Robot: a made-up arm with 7 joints. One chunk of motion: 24 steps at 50 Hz.
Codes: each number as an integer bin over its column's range. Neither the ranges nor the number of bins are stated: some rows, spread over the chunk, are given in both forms.
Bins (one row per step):
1: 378 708 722 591 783 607 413
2: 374 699 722 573 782 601 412
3: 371 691 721 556 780 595 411
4: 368 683 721 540 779 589 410
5: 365 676 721 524 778 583 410
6: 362 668 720 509 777 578 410
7: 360 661 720 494 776 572 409
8: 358 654 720 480 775 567 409
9: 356 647 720 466 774 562 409
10: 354 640 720 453 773 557 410
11: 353 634 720 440 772 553 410
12: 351 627 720 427 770 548 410
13: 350 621 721 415 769 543 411
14: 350 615 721 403 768 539 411
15: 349 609 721 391 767 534 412
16: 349 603 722 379 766 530 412
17: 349 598 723 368 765 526 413
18: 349 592 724 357 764 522 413
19: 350 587 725 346 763 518 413
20: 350 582 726 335 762 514 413
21: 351 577 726 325 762 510 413
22: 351 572 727 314 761 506 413
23: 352 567 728 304 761 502 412
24: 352 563 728 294 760 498 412
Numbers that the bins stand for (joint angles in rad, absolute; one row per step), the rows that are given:
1: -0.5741 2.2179 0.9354 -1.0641 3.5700 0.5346 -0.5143
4: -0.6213 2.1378 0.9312 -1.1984 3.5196 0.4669 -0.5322
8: -0.6685 2.0449 0.9270 -1.3563 3.4693 0.3841 -0.5381
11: -0.6922 1.9808 0.9270 -1.4616 3.4315 0.3314 -0.5322
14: -0.7063 1.9200 0.9312 -1.5590 3.3811 0.2787 -0.5262
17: -0.7111 1.8655 0.9396 -1.6512 3.3433 0.2297 -0.5143
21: -0.7016 1.7982 0.9523 -1.7644 3.3056 0.1695 -0.5143
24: -0.6969 1.7534 0.9607 -1.8460 3.2804 0.1244 -0.5203
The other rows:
2: -0.5930 2.1890 0.9354 -1.1115 3.5574 0.5120 -0.5203
3: -0.6071 2.1634 0.9312 -1.1563 3.5322 0.4894 -0.5262
5: -0.6355 2.1154 0.9312 -1.2405 3.5070 0.4443 -0.5322
6: -0.6496 2.0897 0.9270 -1.2800 3.4944 0.4255 -0.5322
7: -0.6591 2.0673 0.9270 -1.3195 3.4819 0.4029 -0.5381
9: -0.6780 2.0225 0.9270 -1.3932 3.4567 0.3652 -0.5381
10: -0.6874 2.0001 0.9270 -1.4274 3.4441 0.3464 -0.5322
12: -0.7016 1.9584 0.9270 -1.4959 3.4063 0.3125 -0.5322
13: -0.7063 1.9392 0.9312 -1.5275 3.3937 0.2937 -0.5262
15: -0.7111 1.9008 0.9312 -1.5906 3.3685 0.2598 -0.5203
16: -0.7111 1.8815 0.9354 -1.6222 3.3559 0.2448 -0.5203
18: -0.7111 1.8463 0.9438 -1.6802 3.3307 0.2147 -0.5143
19: -0.7063 1.8303 0.9480 -1.7091 3.3181 0.1996 -0.5143
20: -0.7063 1.8143 0.9523 -1.7381 3.3056 0.1846 -0.5143
22: -0.7016 1.7822 0.9565 -1.7934 3.2930 0.1545 -0.5143
23: -0.6969 1.7662 0.9607 -1.8197 3.2930 0.1394 -0.5203

